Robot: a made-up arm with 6 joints.
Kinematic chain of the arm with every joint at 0, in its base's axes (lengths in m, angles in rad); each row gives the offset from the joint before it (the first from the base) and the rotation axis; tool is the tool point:
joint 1: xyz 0 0 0.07 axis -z
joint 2: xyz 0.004 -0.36 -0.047 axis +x
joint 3: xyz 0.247 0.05 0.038 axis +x
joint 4: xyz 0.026 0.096 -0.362 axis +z
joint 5: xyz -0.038 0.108 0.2 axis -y
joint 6: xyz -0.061 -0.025 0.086 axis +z
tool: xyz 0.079 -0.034 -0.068
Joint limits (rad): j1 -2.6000..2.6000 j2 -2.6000..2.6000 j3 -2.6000..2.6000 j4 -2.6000..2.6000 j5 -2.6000..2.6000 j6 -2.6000..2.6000
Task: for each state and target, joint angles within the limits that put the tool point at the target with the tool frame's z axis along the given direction. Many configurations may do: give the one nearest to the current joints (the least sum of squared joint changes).
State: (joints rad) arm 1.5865 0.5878 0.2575 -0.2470 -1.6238 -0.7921
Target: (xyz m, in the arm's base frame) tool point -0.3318 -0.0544 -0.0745 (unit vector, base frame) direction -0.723 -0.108 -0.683
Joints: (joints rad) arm 2.3585 0.1832 -0.0800 -0.7057 -2.2581 -0.7042
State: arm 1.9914 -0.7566 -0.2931 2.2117 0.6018 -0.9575
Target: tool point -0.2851 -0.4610 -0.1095 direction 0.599 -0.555 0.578
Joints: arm 1.1724 -1.2679 0.0075 2.6000 1.0506 -0.4267
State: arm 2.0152 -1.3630 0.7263 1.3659 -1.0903 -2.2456
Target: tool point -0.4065 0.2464 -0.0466 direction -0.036 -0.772 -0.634
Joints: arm 2.5573 -1.9669 0.1801 0.8169 -0.7292 -1.6409
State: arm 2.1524 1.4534 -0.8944 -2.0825 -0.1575 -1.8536
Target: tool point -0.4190 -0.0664 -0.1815 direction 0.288 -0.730 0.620
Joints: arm 2.4087 0.9913 -1.3173 -2.0744 0.6046 -1.7859
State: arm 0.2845 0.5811 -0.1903 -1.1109 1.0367 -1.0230
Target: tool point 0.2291 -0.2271 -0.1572 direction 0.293 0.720 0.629
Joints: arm 0.3006 0.2290 -0.3765 -1.6695 0.7436 -1.3531
